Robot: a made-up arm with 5 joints. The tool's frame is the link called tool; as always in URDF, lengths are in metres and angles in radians. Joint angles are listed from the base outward. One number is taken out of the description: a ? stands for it. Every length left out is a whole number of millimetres.
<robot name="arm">
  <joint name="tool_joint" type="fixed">
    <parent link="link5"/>
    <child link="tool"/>
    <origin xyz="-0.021 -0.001 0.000" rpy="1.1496 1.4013 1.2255"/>
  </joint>
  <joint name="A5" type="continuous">
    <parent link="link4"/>
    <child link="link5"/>
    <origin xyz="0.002 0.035 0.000" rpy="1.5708 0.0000 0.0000"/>
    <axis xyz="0 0 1"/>
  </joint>
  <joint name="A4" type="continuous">
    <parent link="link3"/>
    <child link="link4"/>
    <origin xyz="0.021 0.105 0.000" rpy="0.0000 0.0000 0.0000"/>
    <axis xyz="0 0 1"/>
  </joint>
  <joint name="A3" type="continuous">
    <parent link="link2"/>
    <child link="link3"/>
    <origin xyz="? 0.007 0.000" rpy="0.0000 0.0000 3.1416"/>
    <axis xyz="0 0 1"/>
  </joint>
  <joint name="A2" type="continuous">
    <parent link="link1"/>
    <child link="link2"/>
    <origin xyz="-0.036 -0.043 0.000" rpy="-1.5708 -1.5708 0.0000"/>
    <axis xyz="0 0 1"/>
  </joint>
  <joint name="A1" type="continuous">
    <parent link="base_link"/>
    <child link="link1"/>
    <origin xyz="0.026 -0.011 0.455" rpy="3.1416 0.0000 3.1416"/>
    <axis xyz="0 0 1"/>
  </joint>
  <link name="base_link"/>
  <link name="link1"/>
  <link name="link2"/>
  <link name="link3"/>
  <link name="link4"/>
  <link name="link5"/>
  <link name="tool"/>
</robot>
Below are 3 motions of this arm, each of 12 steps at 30 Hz.
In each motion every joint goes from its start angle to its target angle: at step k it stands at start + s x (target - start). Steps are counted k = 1, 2, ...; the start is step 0. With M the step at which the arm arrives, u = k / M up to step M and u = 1 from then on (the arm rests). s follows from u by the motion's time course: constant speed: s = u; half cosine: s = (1 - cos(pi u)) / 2; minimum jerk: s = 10 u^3 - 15 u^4 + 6 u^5.
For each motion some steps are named. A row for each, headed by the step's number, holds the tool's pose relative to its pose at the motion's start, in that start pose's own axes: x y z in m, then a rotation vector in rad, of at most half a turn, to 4 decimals.
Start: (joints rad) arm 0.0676 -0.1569 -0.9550 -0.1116 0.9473
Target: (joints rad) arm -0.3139 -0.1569 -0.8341 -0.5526 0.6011
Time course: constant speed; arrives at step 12
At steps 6, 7, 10, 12:
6: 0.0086 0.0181 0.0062 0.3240 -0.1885 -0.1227
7: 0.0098 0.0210 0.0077 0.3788 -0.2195 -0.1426
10: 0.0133 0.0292 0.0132 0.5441 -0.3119 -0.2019
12: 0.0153 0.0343 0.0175 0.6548 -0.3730 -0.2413

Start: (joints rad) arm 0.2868 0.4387 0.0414 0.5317 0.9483
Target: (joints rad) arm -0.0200 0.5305 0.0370 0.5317 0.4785
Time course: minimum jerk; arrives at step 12
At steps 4, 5, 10, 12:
4: 0.0063 0.0058 0.0112 0.0427 -0.0243 0.0311
5: 0.0101 0.0101 0.0184 0.0706 -0.0378 0.0519
10: 0.0249 0.0335 0.0498 0.1960 -0.0765 0.1483
12: 0.0256 0.0350 0.0515 0.2031 -0.0776 0.1538

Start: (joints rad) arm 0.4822 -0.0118 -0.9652 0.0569 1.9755
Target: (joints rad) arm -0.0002 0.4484 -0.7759 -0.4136 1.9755
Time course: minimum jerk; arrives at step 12
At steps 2, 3, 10, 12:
2: 0.0032 0.0031 0.0033 0.0116 -0.0141 -0.0001
3: 0.0090 0.0088 0.0100 0.0335 -0.0414 -0.0003
10: 0.0437 0.0591 0.1310 0.2856 -0.4049 -0.0163
12: 0.0433 0.0601 0.1369 0.2949 -0.4205 -0.0176

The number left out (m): -0.104
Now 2 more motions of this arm.
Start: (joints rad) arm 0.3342 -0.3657 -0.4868 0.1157 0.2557
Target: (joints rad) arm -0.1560 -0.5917 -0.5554 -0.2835 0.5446
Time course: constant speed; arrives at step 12
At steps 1, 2, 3, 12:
1: 0.0002 0.0013 0.0046 -0.0051 -0.0643 0.0083
2: 0.0002 0.0024 0.0093 -0.0087 -0.1284 0.0134
3: -0.0002 0.0032 0.0138 -0.0107 -0.1921 0.0153
12: -0.0152 -0.0039 0.0467 0.0473 -0.7226 -0.1101

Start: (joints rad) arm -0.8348 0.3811 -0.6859 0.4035 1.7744
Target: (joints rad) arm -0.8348 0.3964 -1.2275 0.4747 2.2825
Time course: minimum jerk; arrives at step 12
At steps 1, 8, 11, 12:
1: -0.0002 -0.0003 -0.0001 -0.0026 0.0010 -0.0020
8: -0.0458 -0.0418 -0.0071 -0.3878 0.2281 -0.2938
11: -0.0602 -0.0491 -0.0074 -0.4811 0.3080 -0.3603
12: -0.0606 -0.0492 -0.0074 -0.4834 0.3101 -0.3619

